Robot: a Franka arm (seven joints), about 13 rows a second.
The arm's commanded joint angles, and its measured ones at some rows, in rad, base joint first. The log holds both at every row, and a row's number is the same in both.
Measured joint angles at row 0: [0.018 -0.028 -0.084 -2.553 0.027 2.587 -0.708]
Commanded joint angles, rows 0 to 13: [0.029 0.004 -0.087 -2.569 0.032 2.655 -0.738]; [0.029 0.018 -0.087 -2.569 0.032 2.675 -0.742]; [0.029 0.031 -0.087 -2.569 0.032 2.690 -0.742]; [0.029 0.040 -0.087 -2.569 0.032 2.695 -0.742]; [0.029 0.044 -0.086 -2.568 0.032 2.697 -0.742]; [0.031 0.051 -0.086 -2.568 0.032 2.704 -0.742]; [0.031 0.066 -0.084 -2.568 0.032 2.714 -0.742]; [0.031 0.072 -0.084 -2.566 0.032 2.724 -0.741]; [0.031 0.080 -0.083 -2.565 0.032 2.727 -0.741]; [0.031 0.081 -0.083 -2.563 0.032 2.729 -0.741]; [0.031 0.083 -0.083 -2.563 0.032 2.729 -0.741]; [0.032 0.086 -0.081 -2.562 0.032 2.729 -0.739]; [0.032 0.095 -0.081 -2.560 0.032 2.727 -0.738]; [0.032 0.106 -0.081 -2.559 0.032 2.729 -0.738]
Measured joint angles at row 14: [0.020 0.086 -0.075 -2.554 0.027 2.697 -0.725]
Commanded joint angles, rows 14 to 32: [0.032 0.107 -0.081 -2.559 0.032 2.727 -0.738]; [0.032 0.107 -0.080 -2.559 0.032 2.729 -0.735]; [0.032 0.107 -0.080 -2.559 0.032 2.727 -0.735]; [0.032 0.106 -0.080 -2.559 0.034 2.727 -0.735]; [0.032 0.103 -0.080 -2.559 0.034 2.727 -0.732]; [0.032 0.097 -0.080 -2.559 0.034 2.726 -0.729]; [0.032 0.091 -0.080 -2.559 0.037 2.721 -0.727]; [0.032 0.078 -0.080 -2.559 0.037 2.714 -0.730]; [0.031 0.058 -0.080 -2.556 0.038 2.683 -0.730]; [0.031 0.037 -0.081 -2.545 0.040 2.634 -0.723]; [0.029 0.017 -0.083 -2.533 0.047 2.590 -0.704]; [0.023 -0.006 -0.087 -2.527 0.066 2.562 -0.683]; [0.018 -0.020 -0.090 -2.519 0.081 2.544 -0.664]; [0.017 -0.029 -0.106 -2.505 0.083 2.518 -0.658]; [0.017 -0.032 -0.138 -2.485 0.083 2.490 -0.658]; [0.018 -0.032 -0.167 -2.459 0.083 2.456 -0.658]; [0.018 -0.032 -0.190 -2.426 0.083 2.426 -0.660]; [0.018 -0.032 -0.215 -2.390 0.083 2.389 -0.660]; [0.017 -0.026 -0.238 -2.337 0.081 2.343 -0.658]
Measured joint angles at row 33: [0.015 -0.025 -0.202 -2.423 0.065 2.430 -0.662]
